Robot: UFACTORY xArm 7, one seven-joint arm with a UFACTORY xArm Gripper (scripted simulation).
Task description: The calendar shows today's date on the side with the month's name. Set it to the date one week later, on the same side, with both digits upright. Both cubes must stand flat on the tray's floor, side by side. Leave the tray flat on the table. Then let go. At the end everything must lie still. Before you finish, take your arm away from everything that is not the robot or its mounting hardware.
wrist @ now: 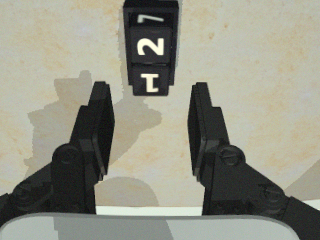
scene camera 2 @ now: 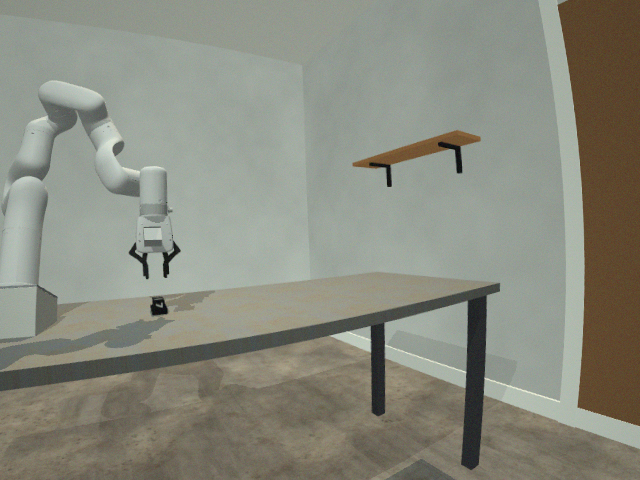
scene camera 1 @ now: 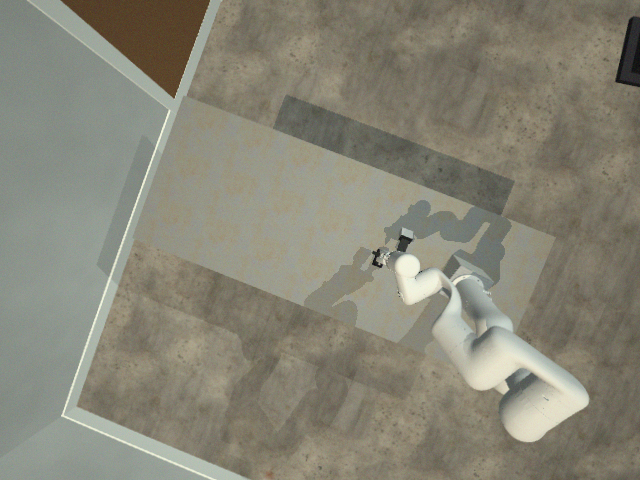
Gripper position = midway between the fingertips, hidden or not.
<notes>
I see my gripper (scene camera 2: 156, 278).
My gripper shows as well in the wrist view (wrist: 150, 101).
</notes>
